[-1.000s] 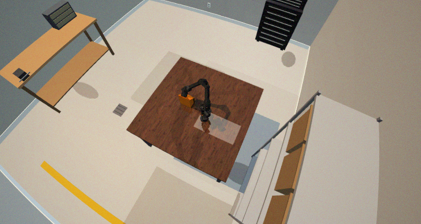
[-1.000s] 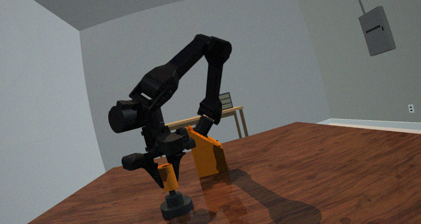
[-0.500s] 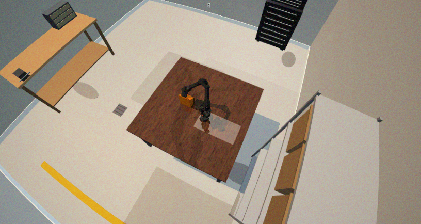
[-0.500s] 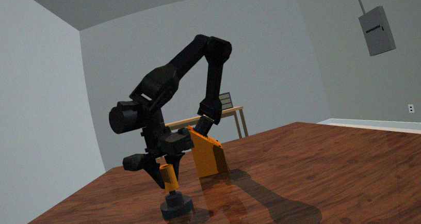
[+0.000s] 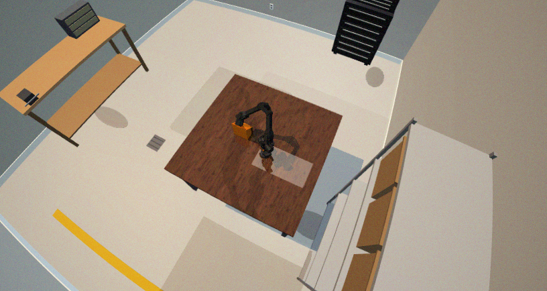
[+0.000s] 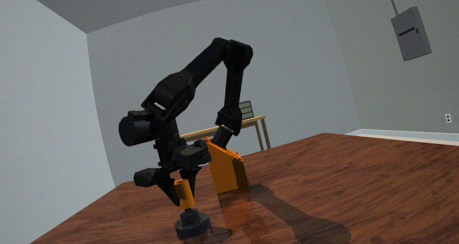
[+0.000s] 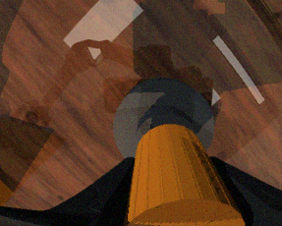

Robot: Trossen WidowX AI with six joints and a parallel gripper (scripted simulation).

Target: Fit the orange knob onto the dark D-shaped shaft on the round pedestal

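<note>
Right now the orange knob is 20 mm above my gripper tip. Round my gripper tip: dark pedestal 40 mm below.
</note>
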